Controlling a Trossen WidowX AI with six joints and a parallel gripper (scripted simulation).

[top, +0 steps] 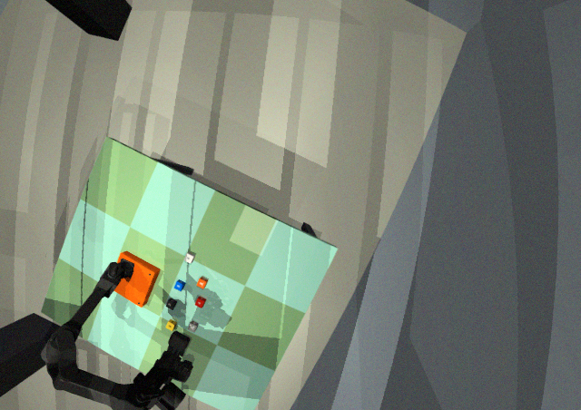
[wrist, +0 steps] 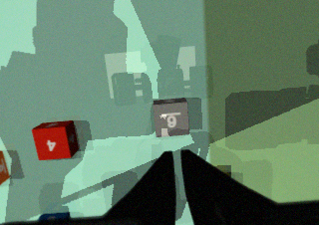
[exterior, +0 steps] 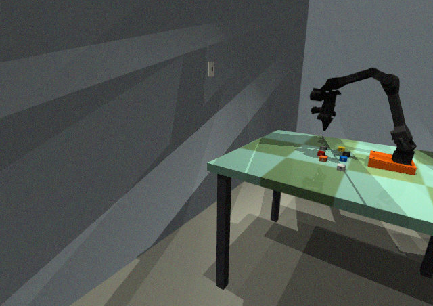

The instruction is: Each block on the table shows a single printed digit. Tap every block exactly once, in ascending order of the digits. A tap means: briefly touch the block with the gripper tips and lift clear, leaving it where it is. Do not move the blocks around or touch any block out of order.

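My gripper tip is 1 cm past the grey block and 10 cm above it. The rest, counted from my gripper tip: red block 1 cm behind, 12 cm to the left, 10 cm below; then black block 12 cm behind, 6 cm to the left, 10 cm below; then yellow block 10 cm behind, 3 cm to the right, 10 cm below.
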